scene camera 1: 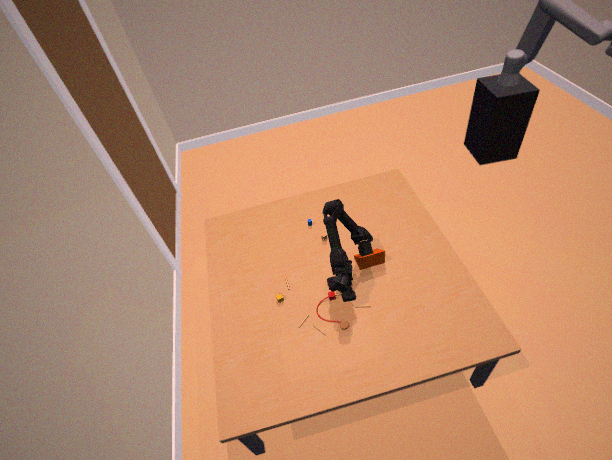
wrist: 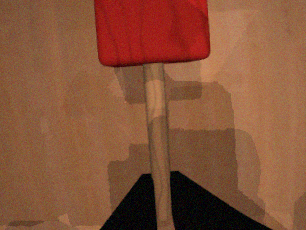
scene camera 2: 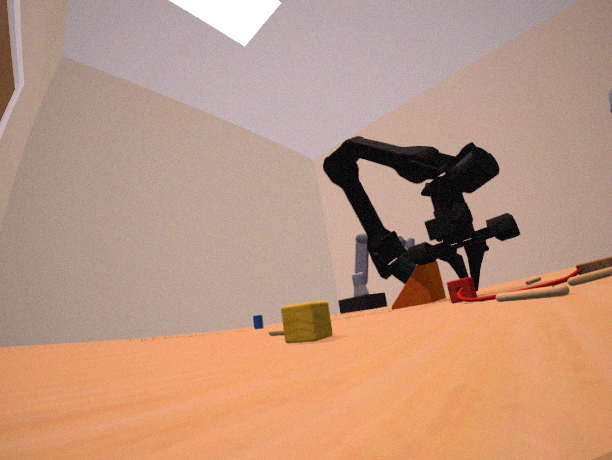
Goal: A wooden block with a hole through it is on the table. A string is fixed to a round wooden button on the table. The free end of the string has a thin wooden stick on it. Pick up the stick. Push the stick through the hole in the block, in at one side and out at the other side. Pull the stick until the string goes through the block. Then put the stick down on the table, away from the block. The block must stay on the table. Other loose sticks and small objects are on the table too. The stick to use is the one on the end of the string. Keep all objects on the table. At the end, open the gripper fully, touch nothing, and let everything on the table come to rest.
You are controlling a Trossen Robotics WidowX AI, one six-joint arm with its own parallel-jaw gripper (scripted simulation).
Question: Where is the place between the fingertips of my gripper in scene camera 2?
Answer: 473,291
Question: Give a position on a thin wooden stick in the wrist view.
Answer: At 154,74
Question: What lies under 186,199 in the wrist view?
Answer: My gripper.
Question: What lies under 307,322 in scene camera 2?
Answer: A yellow cube.
